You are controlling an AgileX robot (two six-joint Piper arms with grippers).
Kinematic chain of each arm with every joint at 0, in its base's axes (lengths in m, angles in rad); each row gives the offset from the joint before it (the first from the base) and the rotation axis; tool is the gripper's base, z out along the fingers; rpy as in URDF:
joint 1: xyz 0 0 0.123 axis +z
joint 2: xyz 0 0 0 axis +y
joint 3: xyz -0.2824 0 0.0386 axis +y
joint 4: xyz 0.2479 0 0.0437 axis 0.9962 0 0.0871
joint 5: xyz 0 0 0 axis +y
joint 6: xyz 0.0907 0 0.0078 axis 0.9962 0 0.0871
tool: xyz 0 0 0 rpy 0 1.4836 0
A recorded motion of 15 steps. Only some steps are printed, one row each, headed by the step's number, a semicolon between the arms.
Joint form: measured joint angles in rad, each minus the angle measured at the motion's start. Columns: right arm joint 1, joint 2, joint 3, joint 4, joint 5, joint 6; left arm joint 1, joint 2, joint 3, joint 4, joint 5, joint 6.
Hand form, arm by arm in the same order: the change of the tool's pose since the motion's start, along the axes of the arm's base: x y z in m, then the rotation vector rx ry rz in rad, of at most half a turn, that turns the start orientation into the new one. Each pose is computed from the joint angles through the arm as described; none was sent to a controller.
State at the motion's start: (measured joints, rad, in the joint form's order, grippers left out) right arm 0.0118 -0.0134 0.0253 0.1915 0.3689 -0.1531; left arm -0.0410 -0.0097 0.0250 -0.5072 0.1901 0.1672
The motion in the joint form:
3: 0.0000 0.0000 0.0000 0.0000 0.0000 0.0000; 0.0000 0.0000 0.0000 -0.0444 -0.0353 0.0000
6: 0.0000 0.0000 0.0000 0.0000 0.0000 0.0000; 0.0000 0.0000 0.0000 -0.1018 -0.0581 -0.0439
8: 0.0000 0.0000 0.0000 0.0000 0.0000 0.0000; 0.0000 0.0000 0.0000 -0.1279 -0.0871 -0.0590
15: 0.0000 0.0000 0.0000 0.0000 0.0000 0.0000; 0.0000 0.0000 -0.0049 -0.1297 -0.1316 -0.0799
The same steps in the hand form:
3: 0.0000 0.0000 0.0000 0.0000 0.0000 0.0000; 0.0004 0.0010 0.0031 -0.0468 -0.0286 0.0146
6: 0.0000 0.0000 0.0000 0.0000 0.0000 0.0000; 0.0005 0.0015 0.0053 -0.1491 -0.0395 0.0262
8: 0.0000 0.0000 0.0000 0.0000 0.0000 0.0000; 0.0007 0.0028 0.0076 -0.1923 -0.0609 0.0409
15: 0.0000 0.0000 0.0000 0.0000 0.0000 0.0000; 0.0007 0.0051 0.0125 -0.2185 -0.1014 0.0639

